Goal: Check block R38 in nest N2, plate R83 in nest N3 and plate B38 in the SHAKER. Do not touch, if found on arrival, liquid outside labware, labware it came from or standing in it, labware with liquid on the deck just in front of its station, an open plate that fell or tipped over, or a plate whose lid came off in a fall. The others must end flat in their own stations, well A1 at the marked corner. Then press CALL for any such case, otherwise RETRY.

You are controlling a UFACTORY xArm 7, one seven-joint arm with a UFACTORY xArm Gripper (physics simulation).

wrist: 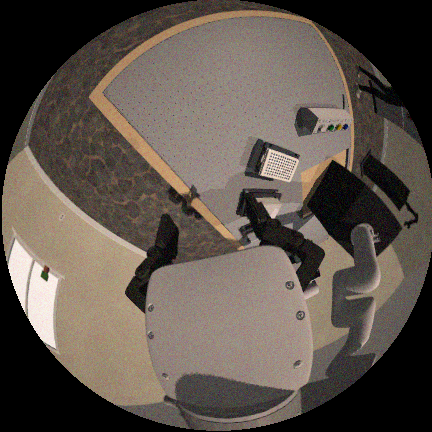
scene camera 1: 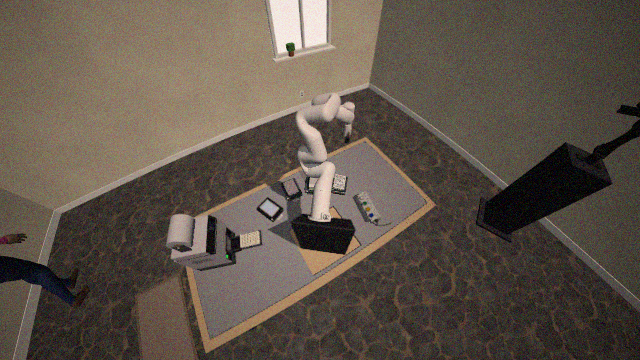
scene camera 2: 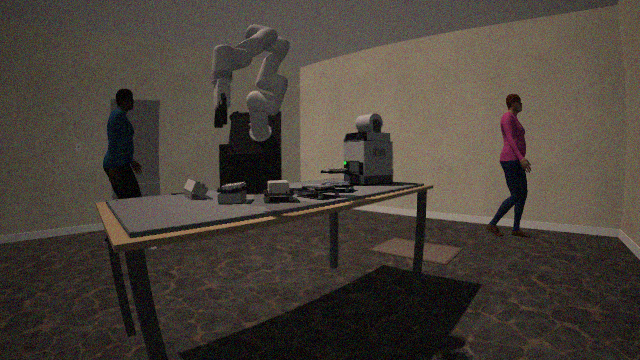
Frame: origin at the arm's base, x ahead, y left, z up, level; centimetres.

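Seen in the pictures: gripper, fingertip midpoint: (wrist: 208,212) (scene camera 1: 344,138) (scene camera 2: 220,126); arm's base, link origin: (wrist: 361,235) (scene camera 1: 319,219) (scene camera 2: 260,132).
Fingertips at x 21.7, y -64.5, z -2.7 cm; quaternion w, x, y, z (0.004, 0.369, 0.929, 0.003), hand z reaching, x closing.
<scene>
Pixels of each thing's middle, then the offset from my fingertips to it. "*": a spot on its surface instead.
- white welled plate, body centre: (wrist: 279,166) (scene camera 2: 233,185) (scene camera 1: 339,182) dx -10.3, dy +21.9, dz -22.7 cm
- white block, body centre: (wrist: 262,208) (scene camera 2: 277,186) dx +5.8, dy +31.8, dz -23.6 cm
- low dark station, surface spot: (scene camera 2: 280,198) * dx +6.2, dy +33.2, dz -28.9 cm
- button box, body centre: (wrist: 329,119) (scene camera 2: 195,188) (scene camera 1: 368,206) dx -38.5, dy +26.8, dz -25.2 cm
- dark-framed pad with a pale top, body centre: (scene camera 2: 336,183) (scene camera 1: 269,207) dx +20.7, dy +68.6, dz -25.3 cm
- instrument, body centre: (scene camera 2: 368,148) (scene camera 1: 200,241) (wrist: 301,273) dx +29.4, dy +114.0, dz -6.6 cm
My gripper (scene camera 1: 347,138) (scene camera 2: 220,123) (wrist: 208,212) is open and empty, high above the table's edge. A white welled plate (scene camera 1: 340,181) (scene camera 2: 233,185) (wrist: 281,164) lies on a dark-and-grey station; it looks tilted in scene camera 2 and off-centre in the wrist view. Next to it a white block (scene camera 2: 278,186) stands on a low dark station (scene camera 2: 280,198); my finger partly covers this area in the wrist view. Another welled plate (scene camera 1: 250,239) lies on the tray of the large instrument. Labels, corner marks and any liquid are too small to read. The button box (scene camera 1: 367,207) (scene camera 2: 195,189) (wrist: 327,121) has coloured buttons.
A dark-framed pad with a pale top (scene camera 1: 270,208) and a dark station (scene camera 1: 291,188) lie between plate station and instrument (scene camera 1: 200,245) (scene camera 2: 369,157). The black arm base (scene camera 1: 323,234) (wrist: 352,205) stands on the table. Two people (scene camera 2: 120,145) (scene camera 2: 512,160) stand beyond the table.
</scene>
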